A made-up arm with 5 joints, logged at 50 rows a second.
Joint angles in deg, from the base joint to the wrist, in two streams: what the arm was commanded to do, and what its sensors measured. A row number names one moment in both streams.
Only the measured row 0 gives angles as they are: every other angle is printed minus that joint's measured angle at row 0.
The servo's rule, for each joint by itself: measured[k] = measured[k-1] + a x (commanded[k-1-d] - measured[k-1]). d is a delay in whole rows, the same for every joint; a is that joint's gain. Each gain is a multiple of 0.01, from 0.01 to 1. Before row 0 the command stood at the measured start. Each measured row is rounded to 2 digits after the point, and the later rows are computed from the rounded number. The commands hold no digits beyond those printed.
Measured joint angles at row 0:
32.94, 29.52, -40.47, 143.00, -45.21
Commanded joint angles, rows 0 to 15:
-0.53, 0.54, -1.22, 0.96, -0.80
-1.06, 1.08, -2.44, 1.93, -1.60
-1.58, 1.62, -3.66, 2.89, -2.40
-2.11, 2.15, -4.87, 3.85, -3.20
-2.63, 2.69, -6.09, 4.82, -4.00
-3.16, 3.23, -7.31, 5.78, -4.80
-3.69, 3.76, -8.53, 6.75, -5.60
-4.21, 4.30, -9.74, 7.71, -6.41
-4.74, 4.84, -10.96, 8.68, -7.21
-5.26, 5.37, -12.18, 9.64, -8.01
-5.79, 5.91, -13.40, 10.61, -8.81
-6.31, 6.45, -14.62, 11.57, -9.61
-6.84, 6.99, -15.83, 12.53, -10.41
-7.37, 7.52, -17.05, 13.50, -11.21
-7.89, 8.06, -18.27, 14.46, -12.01
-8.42, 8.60, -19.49, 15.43, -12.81
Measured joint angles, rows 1 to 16:
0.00, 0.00, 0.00, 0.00, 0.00
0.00, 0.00, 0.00, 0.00, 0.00
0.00, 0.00, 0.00, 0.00, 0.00
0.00, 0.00, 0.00, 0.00, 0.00
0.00, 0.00, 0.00, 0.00, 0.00
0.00, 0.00, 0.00, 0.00, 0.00
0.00, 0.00, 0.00, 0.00, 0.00
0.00, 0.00, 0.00, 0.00, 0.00
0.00, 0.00, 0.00, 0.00, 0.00
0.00, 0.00, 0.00, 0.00, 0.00
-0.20, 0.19, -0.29, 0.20, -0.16
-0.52, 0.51, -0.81, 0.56, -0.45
-0.91, 0.91, -1.49, 1.05, -0.84
-1.35, 1.36, -2.30, 1.64, -1.31
-1.82, 1.84, -3.21, 2.31, -1.85
-2.32, 2.34, -4.19, 3.04, -2.44
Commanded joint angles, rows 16 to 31:
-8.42, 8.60, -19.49, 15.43, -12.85
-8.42, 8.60, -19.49, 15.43, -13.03
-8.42, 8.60, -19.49, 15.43, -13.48
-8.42, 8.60, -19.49, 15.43, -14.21
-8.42, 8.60, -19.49, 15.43, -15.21
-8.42, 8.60, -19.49, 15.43, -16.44
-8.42, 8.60, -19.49, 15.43, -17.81
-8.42, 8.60, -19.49, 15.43, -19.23
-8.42, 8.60, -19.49, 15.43, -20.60
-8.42, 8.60, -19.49, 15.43, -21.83
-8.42, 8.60, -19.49, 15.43, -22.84
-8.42, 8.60, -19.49, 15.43, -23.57
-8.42, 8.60, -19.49, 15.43, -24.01
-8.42, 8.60, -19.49, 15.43, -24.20
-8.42, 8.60, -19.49, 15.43, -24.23
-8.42, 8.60, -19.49, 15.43, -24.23
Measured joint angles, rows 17 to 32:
-2.83, 2.85, -5.23, 3.82, -3.07
-3.34, 3.37, -6.31, 4.64, -3.74
-3.86, 3.90, -7.43, 5.49, -4.43
-4.38, 4.43, -8.57, 6.36, -5.15
-4.90, 4.96, -9.73, 7.25, -5.88
-5.42, 5.50, -10.90, 8.16, -6.63
-5.95, 6.04, -12.08, 9.08, -7.39
-6.48, 6.57, -13.27, 10.01, -8.15
-7.00, 7.11, -14.47, 10.94, -8.92
-7.53, 7.65, -15.67, 11.88, -9.70
-7.86, 7.99, -16.59, 12.63, -10.33
-8.07, 8.21, -17.29, 13.22, -10.87
-8.20, 8.35, -17.82, 13.68, -11.39
-8.28, 8.44, -18.22, 14.05, -11.95
-8.33, 8.50, -18.52, 14.34, -12.60
-8.36, 8.54, -18.75, 14.57, -13.37

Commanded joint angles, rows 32 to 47:
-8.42, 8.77, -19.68, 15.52, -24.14
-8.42, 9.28, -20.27, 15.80, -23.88
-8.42, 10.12, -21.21, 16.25, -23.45
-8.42, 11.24, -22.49, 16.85, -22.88
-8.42, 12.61, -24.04, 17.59, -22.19
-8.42, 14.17, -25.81, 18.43, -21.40
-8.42, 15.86, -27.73, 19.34, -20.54
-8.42, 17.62, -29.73, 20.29, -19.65
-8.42, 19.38, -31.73, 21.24, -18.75
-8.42, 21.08, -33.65, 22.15, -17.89
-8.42, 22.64, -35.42, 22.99, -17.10
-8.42, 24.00, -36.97, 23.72, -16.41
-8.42, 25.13, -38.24, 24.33, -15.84
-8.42, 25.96, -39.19, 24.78, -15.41
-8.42, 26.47, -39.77, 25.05, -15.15
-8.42, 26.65, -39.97, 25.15, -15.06
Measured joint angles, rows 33 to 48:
-8.38, 8.56, -18.93, 14.75, -14.26
-8.39, 8.57, -19.06, 14.89, -15.25
-8.40, 8.58, -19.16, 15.00, -16.32
-8.41, 8.59, -19.24, 15.09, -17.42
-8.41, 8.59, -19.30, 15.16, -18.50
-8.41, 8.59, -19.35, 15.22, -19.51
-8.41, 8.59, -19.38, 15.26, -20.41
-8.41, 8.59, -19.41, 15.30, -21.17
-8.41, 8.59, -19.43, 15.33, -21.78
-8.41, 8.59, -19.44, 15.35, -22.27
-8.41, 8.65, -19.50, 15.39, -22.64
-8.41, 8.88, -19.68, 15.48, -22.89
-8.41, 9.33, -20.05, 15.64, -23.00
-8.41, 10.02, -20.64, 15.89, -22.98
-8.41, 10.95, -21.46, 16.25, -22.82
-8.41, 12.11, -22.50, 16.71, -22.54

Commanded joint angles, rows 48 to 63:
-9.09, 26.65, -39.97, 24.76, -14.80
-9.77, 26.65, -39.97, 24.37, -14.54
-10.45, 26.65, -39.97, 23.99, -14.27
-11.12, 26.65, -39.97, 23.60, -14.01
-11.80, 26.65, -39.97, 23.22, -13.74
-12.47, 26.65, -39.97, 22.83, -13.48
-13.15, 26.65, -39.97, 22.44, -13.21
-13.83, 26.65, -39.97, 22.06, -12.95
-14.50, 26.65, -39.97, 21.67, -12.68
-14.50, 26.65, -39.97, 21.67, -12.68
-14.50, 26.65, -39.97, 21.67, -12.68
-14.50, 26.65, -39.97, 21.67, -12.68
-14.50, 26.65, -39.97, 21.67, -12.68
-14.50, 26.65, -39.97, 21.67, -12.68
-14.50, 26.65, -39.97, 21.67, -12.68
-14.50, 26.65, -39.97, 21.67, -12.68
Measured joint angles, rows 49 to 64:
-8.41, 13.46, -23.76, 17.26, -22.14
-8.41, 14.96, -25.19, 17.90, -21.64
-8.41, 16.55, -26.76, 18.60, -21.06
-8.41, 18.18, -28.41, 19.35, -20.43
-8.41, 19.79, -30.09, 20.11, -19.76
-8.41, 21.31, -31.74, 20.87, -19.09
-8.41, 22.69, -33.30, 21.60, -18.44
-8.41, 23.87, -34.71, 22.27, -17.83
-8.41, 24.81, -35.92, 22.85, -17.29
-8.41, 25.47, -36.89, 23.33, -16.84
-8.66, 25.89, -37.63, 23.63, -16.43
-9.07, 26.16, -38.19, 23.79, -16.05
-9.58, 26.34, -38.62, 23.83, -15.69
-10.15, 26.45, -38.94, 23.78, -15.35
-10.76, 26.52, -39.19, 23.66, -15.03
-11.39, 26.57, -39.38, 23.49, -14.72

